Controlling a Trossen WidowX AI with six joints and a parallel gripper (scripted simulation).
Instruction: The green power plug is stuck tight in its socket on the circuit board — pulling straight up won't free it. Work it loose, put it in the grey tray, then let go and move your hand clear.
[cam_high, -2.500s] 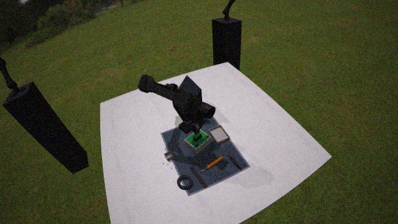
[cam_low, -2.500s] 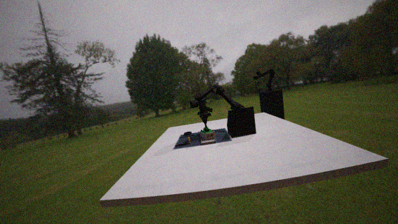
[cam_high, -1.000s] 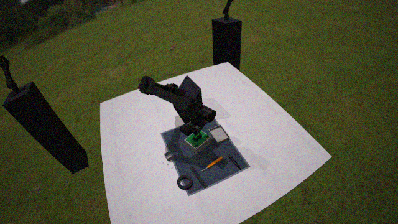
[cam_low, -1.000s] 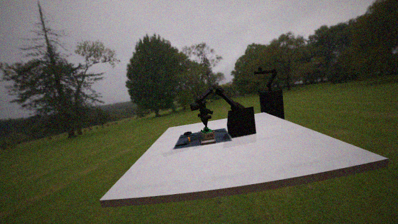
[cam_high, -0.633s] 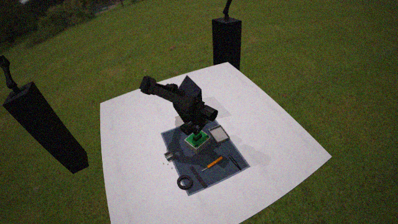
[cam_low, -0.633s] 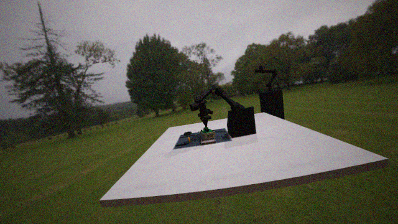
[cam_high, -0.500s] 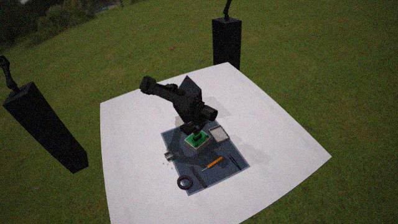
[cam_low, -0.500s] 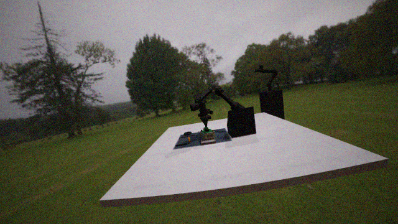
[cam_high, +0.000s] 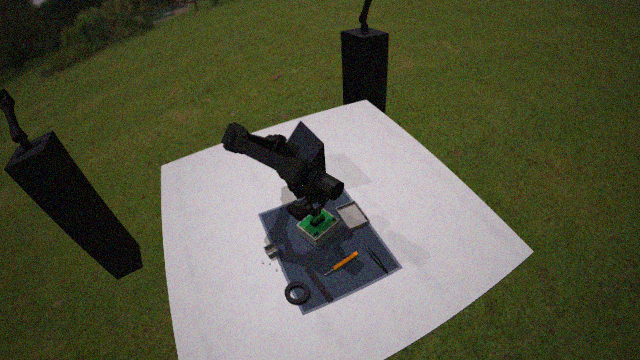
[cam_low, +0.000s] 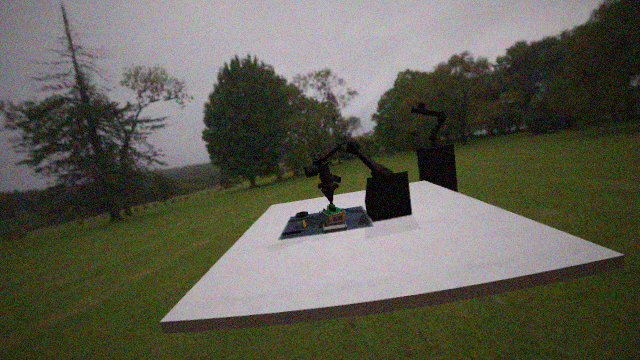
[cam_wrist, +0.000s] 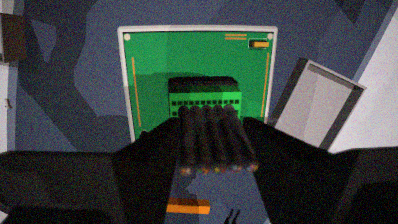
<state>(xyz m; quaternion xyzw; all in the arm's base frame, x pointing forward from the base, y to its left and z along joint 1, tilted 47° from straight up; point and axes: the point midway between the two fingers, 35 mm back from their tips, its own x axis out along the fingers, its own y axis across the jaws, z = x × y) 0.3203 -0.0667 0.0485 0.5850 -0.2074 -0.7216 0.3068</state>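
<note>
The green power plug lies 2 cm below my gripper tip. Also, from my gripper tip: grey tray: 14 cm to the left, 11 cm below, 2 cm ahead; dark bar: 19 cm ahead, 12 cm to the right, 11 cm below; dark blue mat: 11 cm below, 5 cm ahead, 1 cm to the right.
</note>
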